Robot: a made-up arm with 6 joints.
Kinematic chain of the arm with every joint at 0, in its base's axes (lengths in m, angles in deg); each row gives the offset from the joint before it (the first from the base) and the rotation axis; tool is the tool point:
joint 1: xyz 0 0 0.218 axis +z
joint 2: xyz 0 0 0 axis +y
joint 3: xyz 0 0 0.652 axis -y
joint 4: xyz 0 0 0 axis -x
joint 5: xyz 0.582 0 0 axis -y
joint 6: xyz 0 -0.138 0 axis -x
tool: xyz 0 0 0
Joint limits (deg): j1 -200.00..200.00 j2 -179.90..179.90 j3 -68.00..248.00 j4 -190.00..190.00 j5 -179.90..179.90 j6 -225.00..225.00
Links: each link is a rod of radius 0.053 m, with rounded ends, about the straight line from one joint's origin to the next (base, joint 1, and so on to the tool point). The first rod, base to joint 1, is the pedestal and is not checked.
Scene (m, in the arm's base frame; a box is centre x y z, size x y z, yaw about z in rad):
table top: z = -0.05
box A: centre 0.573 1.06 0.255 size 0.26 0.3 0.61 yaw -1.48
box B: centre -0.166 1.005 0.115 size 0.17 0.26 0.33 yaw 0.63
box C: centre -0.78 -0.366 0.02 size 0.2 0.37 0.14 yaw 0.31
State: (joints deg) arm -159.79 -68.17 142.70 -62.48 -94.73 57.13
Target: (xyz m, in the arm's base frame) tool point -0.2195 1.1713 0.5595
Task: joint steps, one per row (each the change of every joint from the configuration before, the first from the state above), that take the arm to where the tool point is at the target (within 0.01 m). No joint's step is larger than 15 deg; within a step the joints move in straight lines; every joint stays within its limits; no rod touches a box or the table.
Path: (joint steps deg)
1: 12.74 13.28 2.47 0.15 4.58 -0.83
2: 12.74 13.28 2.48 0.16 4.59 -0.83
3: 12.74 13.29 2.47 0.15 4.58 -0.84
4: 12.97 -13.10 -11.69 0.52 -4.58 0.84
5: 12.97 -13.09 -11.70 0.52 -4.59 0.83
6: 12.97 -13.10 -11.69 0.52 -4.58 0.83

